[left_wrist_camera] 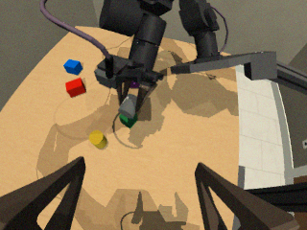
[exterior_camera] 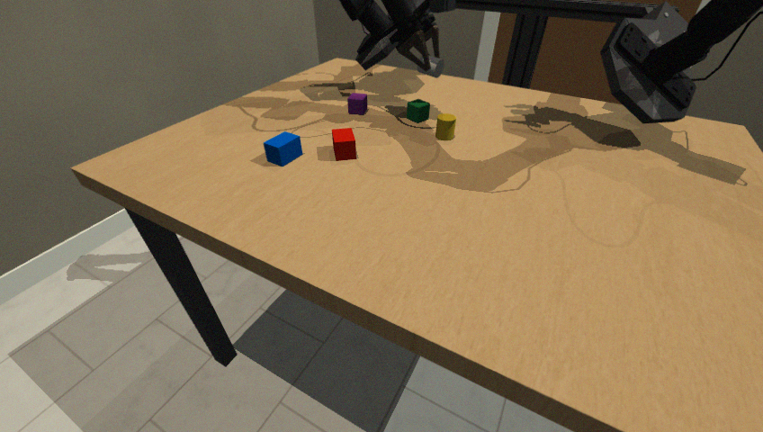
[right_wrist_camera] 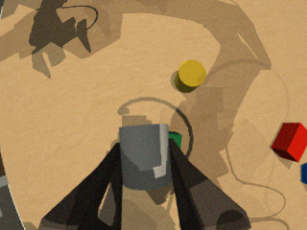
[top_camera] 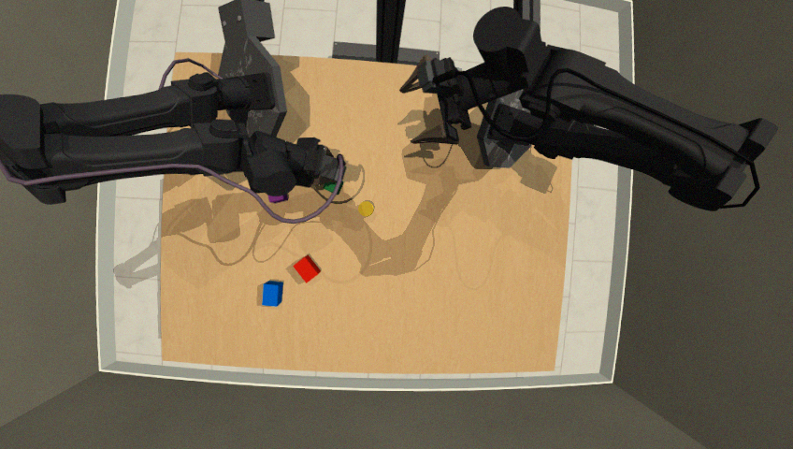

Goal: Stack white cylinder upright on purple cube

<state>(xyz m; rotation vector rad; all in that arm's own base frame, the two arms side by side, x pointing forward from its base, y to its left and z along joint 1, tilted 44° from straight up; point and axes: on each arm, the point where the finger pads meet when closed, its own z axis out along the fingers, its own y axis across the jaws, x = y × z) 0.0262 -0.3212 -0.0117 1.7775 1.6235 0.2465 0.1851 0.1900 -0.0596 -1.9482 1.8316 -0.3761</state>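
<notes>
Now: right hand 16 cm to the left of the purple cube, 10 cm above it and 6 cm short of it. Round my right hand: yellow cylinder: 10 cm below, 8 cm to the left, 8 cm ahead; then green cube: 10 cm below, 2 cm ahead, 1 cm to the right; then white cylinder: right at my right hand.
</notes>
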